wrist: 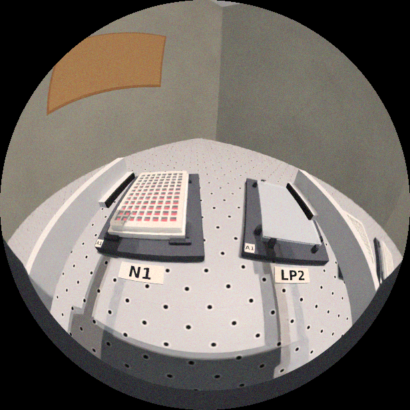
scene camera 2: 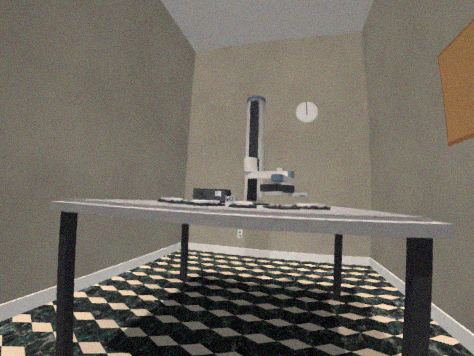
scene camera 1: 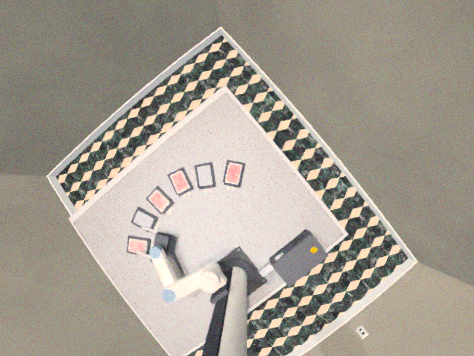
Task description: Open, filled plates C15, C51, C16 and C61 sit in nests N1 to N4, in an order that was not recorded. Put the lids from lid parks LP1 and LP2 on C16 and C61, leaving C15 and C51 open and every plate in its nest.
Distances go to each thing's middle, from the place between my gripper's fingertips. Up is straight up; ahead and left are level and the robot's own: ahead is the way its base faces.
I see the nest N1 (wrist: 150,249) 20 mm behind my hand, 80 mm to the left of it and 70 mm below it. From my hand the other things lie so: lid park LP2 (wrist: 280,252): 90 mm ahead, 70 mm to the right, 70 mm below; then dark grey box (scene camera 1: 298,260): 700 mm behind, 720 mm to the right, 20 mm below.
